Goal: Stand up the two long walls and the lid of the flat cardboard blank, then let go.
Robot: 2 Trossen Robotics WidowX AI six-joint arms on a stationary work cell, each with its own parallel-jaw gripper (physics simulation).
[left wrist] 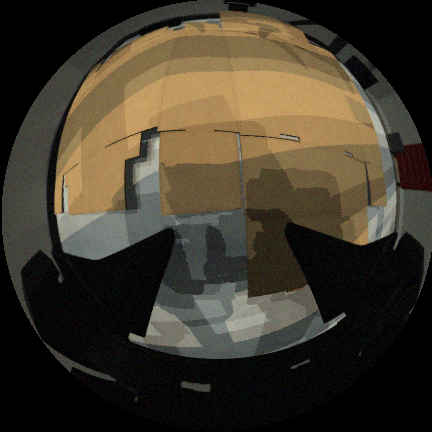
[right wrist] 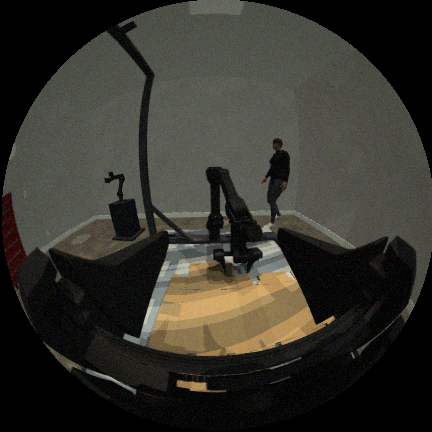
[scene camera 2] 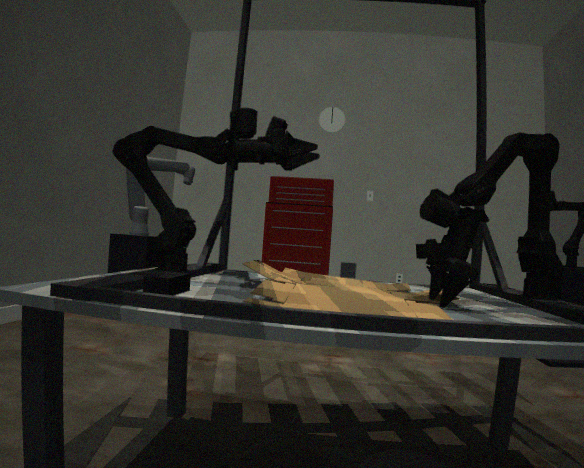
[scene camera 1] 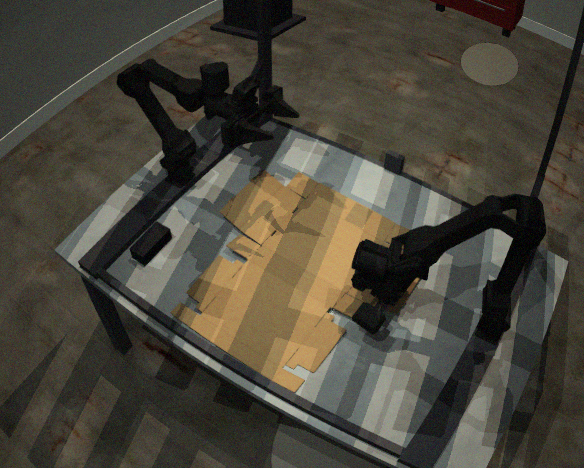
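Seen in the pictures: left gripper, fingertip midpoint: (left wrist: 230, 231) (right wrist: 236, 272) (scene camera 2: 436, 303) (scene camera 1: 372, 310); right gripper, fingertip midpoint: (right wrist: 224, 234) (scene camera 2: 318, 151) (scene camera 1: 286, 126); left arm's base at its link origin: (right wrist: 214, 236) (scene camera 2: 539, 298) (scene camera 1: 490, 330); right arm's base at its link origin: (scene camera 2: 171, 270) (scene camera 1: 180, 177).
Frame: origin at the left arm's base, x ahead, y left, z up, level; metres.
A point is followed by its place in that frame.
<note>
The cardboard blank (scene camera 1: 300, 280) {x 0.457, y 0.107, z -0.002 m} (scene camera 2: 350, 297) {x 0.474, y 0.184, z -0.001 m} (left wrist: 200, 95) {x 0.394, y 0.101, z -0.008 m} (right wrist: 225, 302) {x 0.418, y 0.027, z -0.013 m} lies mostly flat on the table, its long walls and lid not upright. At its far left in scene camera 1, a broad flap (scene camera 1: 260, 202) {x 0.662, y -0.029, z 0.016 m} (scene camera 2: 264, 270) {x 0.672, y 0.009, z 0.022 m} tilts up slightly. My left gripper (scene camera 1: 392, 315) (scene camera 2: 439, 301) {x 0.282, y 0.083, z -0.015 m} (left wrist: 230, 231) {x 0.282, y 0.083, z -0.015 m} (right wrist: 236, 272) {x 0.282, y 0.083, z -0.015 m} is open and empty, pointing down low at the blank's right side. A shaded flap (left wrist: 300, 200) {x 0.303, y 0.021, z -0.017 m} reaches between and under its fingers; contact cannot be told. My right gripper (scene camera 1: 285, 125) {x 0.563, y 0.003, z 0.316 m} (scene camera 2: 318, 151) {x 0.563, y 0.003, z 0.316 m} is open and empty, high above the table's back left.
A black block (scene camera 1: 151, 243) {x 0.805, y 0.230, z 0.016 m} (scene camera 2: 166, 282) {x 0.799, y 0.276, z 0.008 m} stands on the table (scene camera 1: 170, 280) {x 0.713, y 0.269, z -0.019 m} left of the blank. A dark rail (scene camera 1: 260, 377) {x 0.384, y 0.366, z 0.000 m} runs along the table's front edge. A small dark box (scene camera 1: 394, 162) {x 0.453, y -0.358, z 0.020 m} is at the back edge. A dark post (scene camera 1: 265, 60) {x 0.875, y -0.349, z 0.219 m} rises behind my right gripper.
</note>
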